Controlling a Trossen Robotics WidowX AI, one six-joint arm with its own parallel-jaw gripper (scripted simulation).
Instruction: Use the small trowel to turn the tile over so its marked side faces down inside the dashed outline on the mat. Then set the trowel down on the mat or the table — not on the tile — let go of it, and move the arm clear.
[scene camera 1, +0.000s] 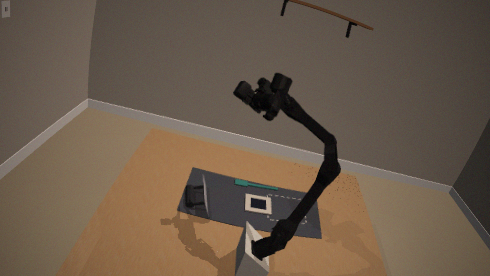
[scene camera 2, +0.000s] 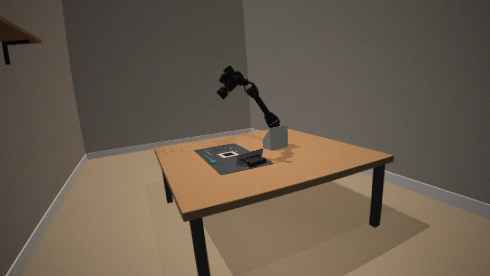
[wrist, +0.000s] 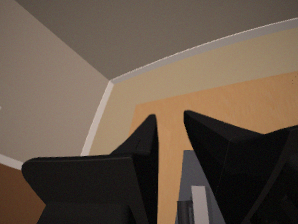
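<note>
I can see my gripper (scene camera 1: 245, 100), and when I consider the wrist view, my gripper (wrist: 169, 118) is visible to me there too.
</note>
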